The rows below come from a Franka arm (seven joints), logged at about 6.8 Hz.
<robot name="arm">
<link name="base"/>
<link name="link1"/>
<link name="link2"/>
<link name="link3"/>
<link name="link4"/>
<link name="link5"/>
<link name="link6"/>
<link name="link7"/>
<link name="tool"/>
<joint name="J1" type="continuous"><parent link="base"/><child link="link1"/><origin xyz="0 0 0.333" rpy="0 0 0"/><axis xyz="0 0 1"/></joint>
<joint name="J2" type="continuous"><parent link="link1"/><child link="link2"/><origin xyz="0 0 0" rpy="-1.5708 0 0"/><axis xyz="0 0 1"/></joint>
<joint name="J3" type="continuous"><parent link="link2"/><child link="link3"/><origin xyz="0 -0.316 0" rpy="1.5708 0 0"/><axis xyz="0 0 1"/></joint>
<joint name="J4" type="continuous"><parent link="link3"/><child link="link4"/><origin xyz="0.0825 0 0" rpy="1.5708 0 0"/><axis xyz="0 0 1"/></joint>
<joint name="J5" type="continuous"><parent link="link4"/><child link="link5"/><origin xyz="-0.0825 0.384 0" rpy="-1.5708 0 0"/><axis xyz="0 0 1"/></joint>
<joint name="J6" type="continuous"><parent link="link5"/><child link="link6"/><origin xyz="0 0 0" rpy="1.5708 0 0"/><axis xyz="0 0 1"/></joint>
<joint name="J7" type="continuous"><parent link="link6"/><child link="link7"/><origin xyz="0.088 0 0" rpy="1.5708 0 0"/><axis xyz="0 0 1"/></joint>
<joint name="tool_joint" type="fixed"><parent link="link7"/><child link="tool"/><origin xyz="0 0 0.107" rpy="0 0 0"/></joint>
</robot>
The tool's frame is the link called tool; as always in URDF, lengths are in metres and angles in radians. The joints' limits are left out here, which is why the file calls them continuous.
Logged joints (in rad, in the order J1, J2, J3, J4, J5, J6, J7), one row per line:
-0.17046 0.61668 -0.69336 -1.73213 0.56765 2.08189 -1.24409
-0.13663 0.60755 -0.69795 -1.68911 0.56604 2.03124 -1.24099
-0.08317 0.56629 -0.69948 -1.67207 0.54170 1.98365 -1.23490
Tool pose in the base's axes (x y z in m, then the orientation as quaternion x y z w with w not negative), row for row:
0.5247 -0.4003 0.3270 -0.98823 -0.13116 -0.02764 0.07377
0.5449 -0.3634 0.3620 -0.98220 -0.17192 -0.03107 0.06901
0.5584 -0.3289 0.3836 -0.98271 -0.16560 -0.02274 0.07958
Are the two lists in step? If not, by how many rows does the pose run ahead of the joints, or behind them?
The pose runs 2 rows ahead of the joints: the pose in row i belongs to the joints in row i + 2.
